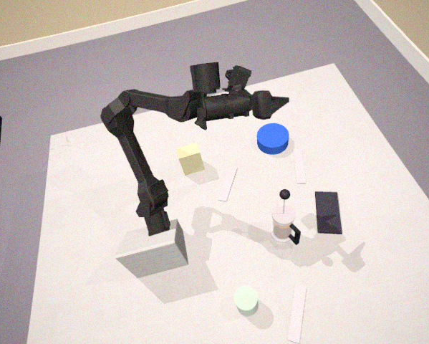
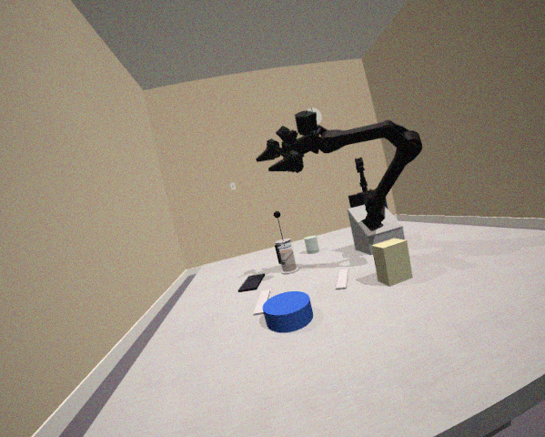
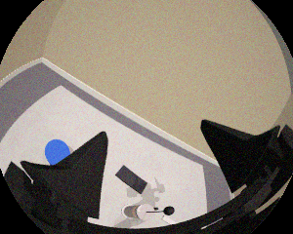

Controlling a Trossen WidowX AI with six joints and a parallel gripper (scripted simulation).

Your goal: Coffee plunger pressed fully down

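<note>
My gripper tip is now 30 cm above the coffee press, 18 cm to the left of it and 5 cm past it. Round my gripper tip: yellow box (37 cm below, 26 cm behind, 20 cm to the left); then dark flat slab (42 cm below, 16 cm to the right, 11 cm ahead); then blue disc (40 cm below, 19 cm to the left, 7 cm ahead).
</note>
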